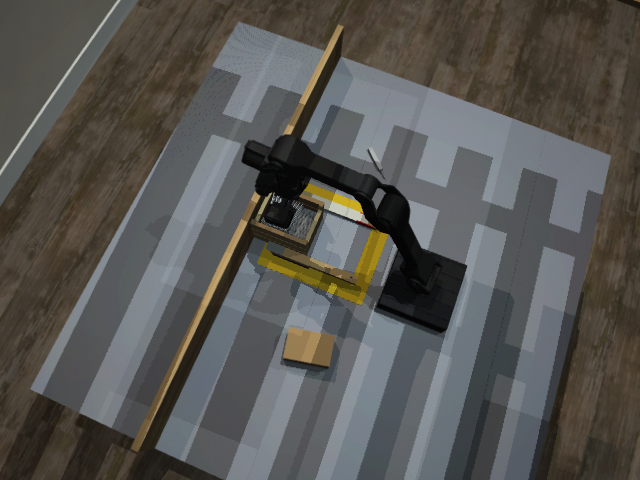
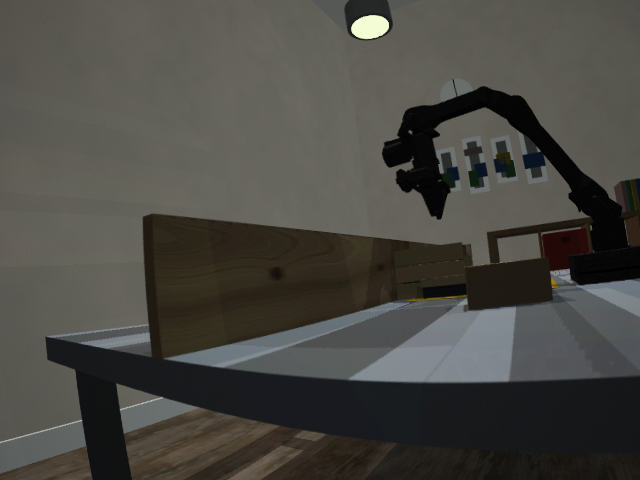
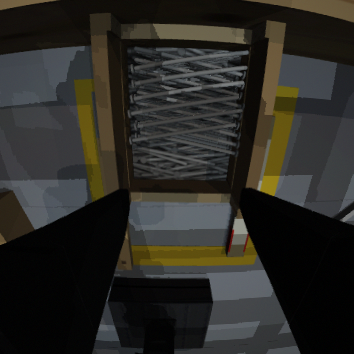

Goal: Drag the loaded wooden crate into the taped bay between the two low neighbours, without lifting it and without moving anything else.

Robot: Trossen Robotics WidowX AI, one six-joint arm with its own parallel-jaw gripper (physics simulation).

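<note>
The wooden crate, loaded with grey nails, stands upright with its far end close to the long board. The taped bay has yellow bands along both sides of the crate and across the robot's end, with bare table between that end band and the crate. One low neighbour, a thin wooden strip, lies on one side. The other, a white piece with red edges, lies opposite. My gripper is open and empty, raised above the crate.
A long upright wooden board runs across the table behind the crate. A wooden block stands apart from the bay. A thin white tool lies on the other side. The black robot base stands beyond the end band.
</note>
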